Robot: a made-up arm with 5 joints. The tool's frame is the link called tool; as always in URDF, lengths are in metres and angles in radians. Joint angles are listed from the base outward. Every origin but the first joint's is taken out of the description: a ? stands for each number. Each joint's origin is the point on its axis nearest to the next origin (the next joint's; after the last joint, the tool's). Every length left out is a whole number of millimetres.
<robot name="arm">
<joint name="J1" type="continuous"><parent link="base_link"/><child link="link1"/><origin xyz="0 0 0.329" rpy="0 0 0"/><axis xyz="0 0 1"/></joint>
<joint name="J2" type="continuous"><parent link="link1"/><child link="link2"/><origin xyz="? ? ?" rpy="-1.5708 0 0"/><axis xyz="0 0 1"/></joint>
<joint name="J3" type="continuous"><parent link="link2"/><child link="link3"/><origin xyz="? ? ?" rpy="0 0 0"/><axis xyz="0 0 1"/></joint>
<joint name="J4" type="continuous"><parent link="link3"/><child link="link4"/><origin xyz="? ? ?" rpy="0 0 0"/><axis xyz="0 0 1"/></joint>
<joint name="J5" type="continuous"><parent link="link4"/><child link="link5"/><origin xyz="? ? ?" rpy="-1.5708 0 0"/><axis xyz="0 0 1"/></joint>
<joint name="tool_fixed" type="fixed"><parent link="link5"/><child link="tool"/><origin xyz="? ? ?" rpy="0 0 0"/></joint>
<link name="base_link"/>
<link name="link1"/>
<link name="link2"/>
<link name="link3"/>
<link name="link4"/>
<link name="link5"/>
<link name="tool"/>
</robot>
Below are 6 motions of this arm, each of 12 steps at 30 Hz.
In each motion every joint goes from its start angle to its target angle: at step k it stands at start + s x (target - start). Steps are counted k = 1, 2, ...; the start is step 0. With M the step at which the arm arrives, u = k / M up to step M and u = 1 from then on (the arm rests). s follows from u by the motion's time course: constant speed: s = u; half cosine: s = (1 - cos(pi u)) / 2; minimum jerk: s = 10 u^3 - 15 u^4 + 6 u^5.
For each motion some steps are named. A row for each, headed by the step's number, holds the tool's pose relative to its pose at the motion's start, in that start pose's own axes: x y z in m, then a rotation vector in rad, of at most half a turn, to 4 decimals.
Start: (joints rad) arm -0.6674 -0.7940 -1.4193 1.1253 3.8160
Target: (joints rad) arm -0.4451 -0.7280 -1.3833 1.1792 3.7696
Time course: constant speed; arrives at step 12
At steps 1, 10, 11, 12:
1: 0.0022 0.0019 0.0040 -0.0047 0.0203 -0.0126
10: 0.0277 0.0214 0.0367 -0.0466 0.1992 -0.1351
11: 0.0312 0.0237 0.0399 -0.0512 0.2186 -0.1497
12: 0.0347 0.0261 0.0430 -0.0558 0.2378 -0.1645

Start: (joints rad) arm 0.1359 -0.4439 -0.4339 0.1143 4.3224
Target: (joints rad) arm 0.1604 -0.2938 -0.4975 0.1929 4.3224
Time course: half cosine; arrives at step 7
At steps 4, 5, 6, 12:
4: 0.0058 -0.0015 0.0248 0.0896 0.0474 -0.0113
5: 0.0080 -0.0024 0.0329 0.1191 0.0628 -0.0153
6: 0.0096 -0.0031 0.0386 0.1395 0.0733 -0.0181
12: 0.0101 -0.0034 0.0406 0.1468 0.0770 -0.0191

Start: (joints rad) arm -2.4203 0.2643 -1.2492 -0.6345 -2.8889
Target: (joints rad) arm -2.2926 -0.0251 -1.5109 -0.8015 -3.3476
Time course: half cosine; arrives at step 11
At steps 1, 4, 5, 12:
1: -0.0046 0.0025 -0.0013 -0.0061 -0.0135 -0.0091
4: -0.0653 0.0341 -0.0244 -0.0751 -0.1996 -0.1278
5: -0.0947 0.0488 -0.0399 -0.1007 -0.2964 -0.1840
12: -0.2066 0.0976 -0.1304 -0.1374 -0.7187 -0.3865

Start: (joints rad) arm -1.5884 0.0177 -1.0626 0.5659 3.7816
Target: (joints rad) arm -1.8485 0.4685 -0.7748 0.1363 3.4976
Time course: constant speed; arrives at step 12
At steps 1, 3, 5, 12:
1: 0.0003 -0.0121 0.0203 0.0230 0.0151 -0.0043
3: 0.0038 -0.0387 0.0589 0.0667 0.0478 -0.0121
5: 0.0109 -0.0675 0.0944 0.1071 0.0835 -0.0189
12: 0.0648 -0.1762 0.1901 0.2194 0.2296 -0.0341

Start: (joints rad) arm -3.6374 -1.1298 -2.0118 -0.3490 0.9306
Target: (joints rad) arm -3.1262 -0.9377 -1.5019 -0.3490 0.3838
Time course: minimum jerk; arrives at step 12
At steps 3, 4, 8, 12:
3: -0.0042 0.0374 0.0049 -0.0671 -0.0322 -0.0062
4: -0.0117 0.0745 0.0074 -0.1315 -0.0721 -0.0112
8: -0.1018 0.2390 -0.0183 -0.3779 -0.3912 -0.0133
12: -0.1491 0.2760 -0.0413 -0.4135 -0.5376 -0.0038

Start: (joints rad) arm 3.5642 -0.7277 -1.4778 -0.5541 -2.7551
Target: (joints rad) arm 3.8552 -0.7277 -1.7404 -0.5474 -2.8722
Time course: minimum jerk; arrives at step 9
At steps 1, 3, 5, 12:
1: -0.0010 0.0004 0.0000 -0.0023 -0.0023 0.0018
3: -0.0187 0.0071 0.0003 -0.0394 -0.0422 0.0327
5: -0.0554 0.0143 -0.0018 -0.1024 -0.1264 0.0971
12: -0.0934 0.0130 -0.0071 -0.1509 -0.2165 0.1660

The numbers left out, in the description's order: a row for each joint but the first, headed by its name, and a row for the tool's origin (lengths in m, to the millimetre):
J2: 0 0 0
J3: 0.05 -0.264 0
J4: 0.062 0.274 0
J5: 0.078 0.099 0
tool: 0 0 0

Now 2 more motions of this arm.
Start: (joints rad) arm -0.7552 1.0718 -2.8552 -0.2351 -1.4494
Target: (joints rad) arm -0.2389 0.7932 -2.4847 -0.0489 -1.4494
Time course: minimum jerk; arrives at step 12
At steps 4, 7, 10, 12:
4: 0.0618 -0.0018 0.0029 0.0699 0.0912 0.0440
7: 0.1915 0.0036 -0.0152 0.2170 0.2924 0.1180
10: 0.2772 0.0147 -0.0468 0.3182 0.4398 0.1541
12: 0.2865 0.0164 -0.0514 0.3296 0.4569 0.1573

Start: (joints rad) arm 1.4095 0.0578 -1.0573 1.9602 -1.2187
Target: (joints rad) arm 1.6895 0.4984 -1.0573 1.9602 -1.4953
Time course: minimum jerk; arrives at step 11
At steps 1, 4, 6, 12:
1: 0.0008 0.0005 0.0004 0.0022 -0.0024 -0.0028
4: 0.0298 0.0196 0.0172 0.0884 -0.0934 -0.1087
6: 0.0660 0.0407 0.0455 0.2091 -0.2095 -0.2366
12: 0.1060 0.0614 0.0905 0.3744 -0.3500 -0.3778

